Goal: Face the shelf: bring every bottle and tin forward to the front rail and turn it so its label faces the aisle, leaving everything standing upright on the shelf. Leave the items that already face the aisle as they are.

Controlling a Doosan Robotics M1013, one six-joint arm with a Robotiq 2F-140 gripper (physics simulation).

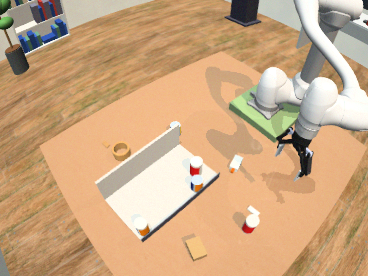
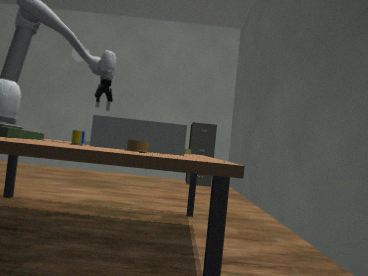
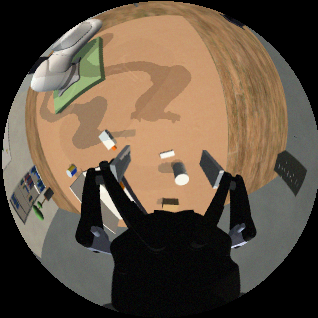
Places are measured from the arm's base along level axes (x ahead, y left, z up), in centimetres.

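Where they show: gripper, fingertip midpoint: (image 1: 286,167) (image 2: 102,108) (image 3: 166,154); arm's base, origin of the base link: (image 1: 265,105) (image 3: 68,75).
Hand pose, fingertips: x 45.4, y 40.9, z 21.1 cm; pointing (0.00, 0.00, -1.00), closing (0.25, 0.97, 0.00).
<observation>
Things, the pixels of their top centre, and the offset from my fingertips. "spot": a spot on its surface instead.
- shelf, surface spot: (image 1: 140,164) (image 2: 140,136) spot: dx +38.5, dy -51.0, dz -18.7 cm
- dark front rail, middle of its top: (image 1: 183,204) (image 3: 133,200) dx +35.1, dy -23.4, dz -22.2 cm
- red-and-white container, middle of its top: (image 1: 196,161) dx +18.4, dy -34.2, dz -15.2 cm
- blue-and-orange tin, middle of its top: (image 1: 197,179) dx +23.5, dy -27.7, dz -18.1 cm
- white-capped orange bottle, middle of its top: (image 1: 140,223) dx +56.0, dy -24.8, dz -15.5 cm
- red container with a white cap, middle of its top: (image 3: 181,179) (image 1: 253,220) dx +19.7, dy +3.7, dz -16.6 cm
- yellow-and-blue tin, middle of its top: (image 2: 78,130) (image 3: 68,173) dx +9.4, dy -61.3, dz -19.5 cm
- white box with an orange end, middle of its top: (image 3: 107,141) (image 1: 235,163) dx -0.2, dy -24.8, dz -23.7 cm
- small white block, middle of its top: (image 3: 167,154) (image 1: 253,210) dx +11.7, dy -0.5, dz -25.3 cm
- tan block, middle of its top: (image 1: 196,247) (image 3: 170,207) dx +43.9, dy -4.0, dz -21.5 cm
- wooden ring, middle of its top: (image 2: 138,140) (image 1: 120,148) dx +40.4, dy -68.1, dz -21.5 cm
The shelf (image 1: 140,164) (image 2: 140,134) (image 3: 108,202) has a grey back panel, a pale floor and a dark front rail (image 1: 180,208). On it stand a red-and-white container (image 1: 196,166) and a blue-and-orange tin (image 1: 197,184) near the right end, and a white-capped orange bottle (image 1: 142,227) by the rail's left end. Off the shelf, a red container with a white cap (image 1: 250,224) (image 3: 180,173) stands on the table. A yellow-and-blue tin (image 1: 175,127) (image 2: 78,137) (image 3: 71,170) stands behind the back panel. Labels are too small to read. My gripper (image 1: 288,166) (image 2: 103,106) (image 3: 166,154) is open, empty and high above the table.
A white box with an orange end (image 1: 236,164) (image 3: 106,139) lies right of the shelf. A small white block (image 1: 253,210) (image 3: 167,154) lies beside the loose red container. A tan block (image 1: 195,248) (image 3: 170,202) lies before the rail. A wooden ring (image 1: 115,152) sits behind the shelf.
</observation>
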